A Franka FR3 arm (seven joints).
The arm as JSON. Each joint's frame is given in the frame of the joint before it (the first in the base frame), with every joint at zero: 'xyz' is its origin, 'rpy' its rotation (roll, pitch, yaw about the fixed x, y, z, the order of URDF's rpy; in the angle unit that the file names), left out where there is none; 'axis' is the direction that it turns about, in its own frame. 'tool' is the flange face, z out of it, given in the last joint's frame.
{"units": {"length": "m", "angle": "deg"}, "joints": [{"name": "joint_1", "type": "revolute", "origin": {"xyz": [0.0, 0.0, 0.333], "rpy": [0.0, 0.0, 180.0]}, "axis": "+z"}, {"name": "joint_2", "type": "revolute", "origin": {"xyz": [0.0, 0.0, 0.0], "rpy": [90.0, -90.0, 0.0]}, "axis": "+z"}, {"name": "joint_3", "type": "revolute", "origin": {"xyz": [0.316, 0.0, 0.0], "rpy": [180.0, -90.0, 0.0]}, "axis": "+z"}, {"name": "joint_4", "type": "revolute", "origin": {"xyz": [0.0, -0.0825, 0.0], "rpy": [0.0, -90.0, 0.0]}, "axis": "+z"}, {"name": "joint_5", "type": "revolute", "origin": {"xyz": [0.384, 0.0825, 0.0], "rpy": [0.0, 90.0, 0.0]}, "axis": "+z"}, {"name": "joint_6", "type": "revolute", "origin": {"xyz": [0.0, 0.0, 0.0], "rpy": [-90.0, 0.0, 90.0]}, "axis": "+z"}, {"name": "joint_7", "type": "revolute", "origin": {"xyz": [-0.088, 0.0, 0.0], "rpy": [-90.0, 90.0, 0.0]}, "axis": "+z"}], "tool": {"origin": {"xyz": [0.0, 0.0, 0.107], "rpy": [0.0, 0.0, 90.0]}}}
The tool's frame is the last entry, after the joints.
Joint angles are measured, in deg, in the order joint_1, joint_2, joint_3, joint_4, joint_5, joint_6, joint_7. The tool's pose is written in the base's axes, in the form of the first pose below.
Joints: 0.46 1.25 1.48 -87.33 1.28 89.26 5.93
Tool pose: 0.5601 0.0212 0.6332 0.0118 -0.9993 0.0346 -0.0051
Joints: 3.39 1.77 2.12 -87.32 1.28 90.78 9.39
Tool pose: 0.5632 0.0563 0.6306 0.0136 -0.9992 0.0339 -0.0131
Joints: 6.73 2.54 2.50 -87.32 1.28 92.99 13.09
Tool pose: 0.5662 0.0937 0.6265 0.0172 -0.9990 0.0340 -0.0245
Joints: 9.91 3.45 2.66 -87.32 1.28 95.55 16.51
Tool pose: 0.5688 0.1282 0.6216 0.0226 -0.9984 0.0351 -0.0372
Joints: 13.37 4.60 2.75 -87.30 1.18 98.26 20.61
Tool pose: 0.5698 0.1655 0.6146 0.0290 -0.9976 0.0402 -0.0489
